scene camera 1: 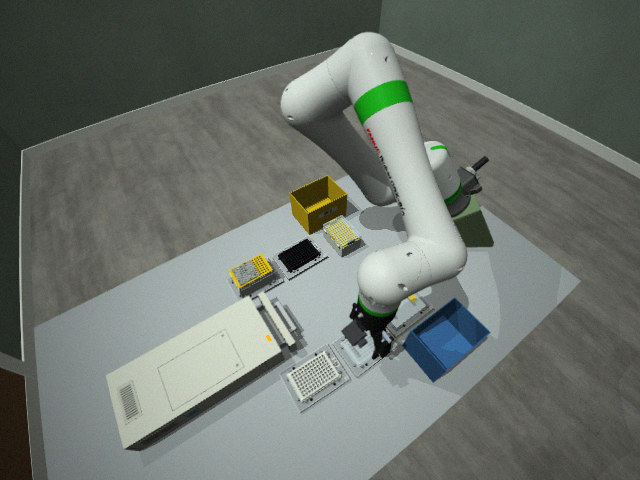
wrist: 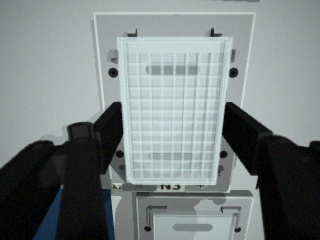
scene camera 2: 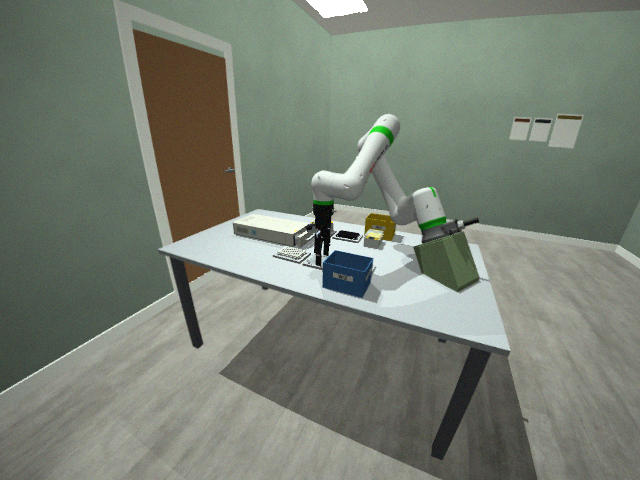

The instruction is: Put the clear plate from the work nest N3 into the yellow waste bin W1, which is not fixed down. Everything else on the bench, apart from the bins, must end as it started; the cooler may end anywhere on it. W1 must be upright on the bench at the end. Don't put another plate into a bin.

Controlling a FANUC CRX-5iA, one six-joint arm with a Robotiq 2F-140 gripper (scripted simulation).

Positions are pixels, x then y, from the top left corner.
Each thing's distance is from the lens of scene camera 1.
cream instrument (scene camera 1: 156, 393): 95 cm
white plate (scene camera 1: 327, 372): 91 cm
black plate (scene camera 1: 293, 258): 108 cm
The marked spots on the cream instrument and the black plate are 57 cm apart.
